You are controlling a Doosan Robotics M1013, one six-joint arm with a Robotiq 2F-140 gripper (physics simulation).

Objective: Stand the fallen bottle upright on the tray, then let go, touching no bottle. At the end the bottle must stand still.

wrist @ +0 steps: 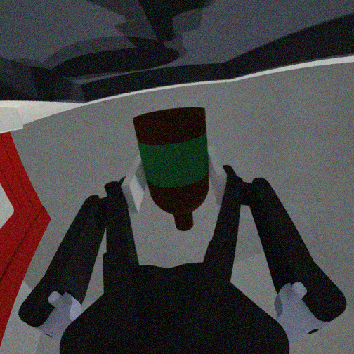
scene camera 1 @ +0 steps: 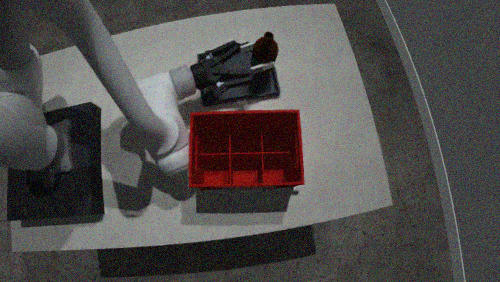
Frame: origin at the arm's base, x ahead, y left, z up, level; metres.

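Seen in the pictures: gripper, fingertip midpoint: (scene camera 1: 267,53); arm's base, link origin: (scene camera 1: 51,150).
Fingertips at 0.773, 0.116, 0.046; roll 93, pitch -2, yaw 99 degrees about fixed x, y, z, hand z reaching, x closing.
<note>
Offsets run from my fingertips to a thing's top centre, as dx, dy, dz. "spot": to the spot under its first point. Level surfaces: height alone.
The brown bottle {-0.007, -0.002, +0.096} (scene camera 1: 265,49) (wrist: 172,162) with a green band is between the fingertips. In the scene view its neck points toward the top of the frame and its base is hidden, so its exact tilt and any contact with the tray cannot be told. In the wrist view its neck points toward the gripper's palm. My gripper (scene camera 1: 257,55) (wrist: 175,162) is shut on the bottle, with one light fingertip on each side. The dark tray {spot: +0.024, -0.062, -0.091} (scene camera 1: 277,82) lies under the gripper and bottle, partly covered by them.
A red crate {-0.129, -0.276, +0.060} (scene camera 1: 245,185) (wrist: 27,225) with compartments stands beside the tray, toward the bottom of the scene view. The pale table {dz -0.116} (scene camera 1: 340,150) extends to the right of both. The arm reaches in from the left, past a dark base block (scene camera 1: 85,200).
</note>
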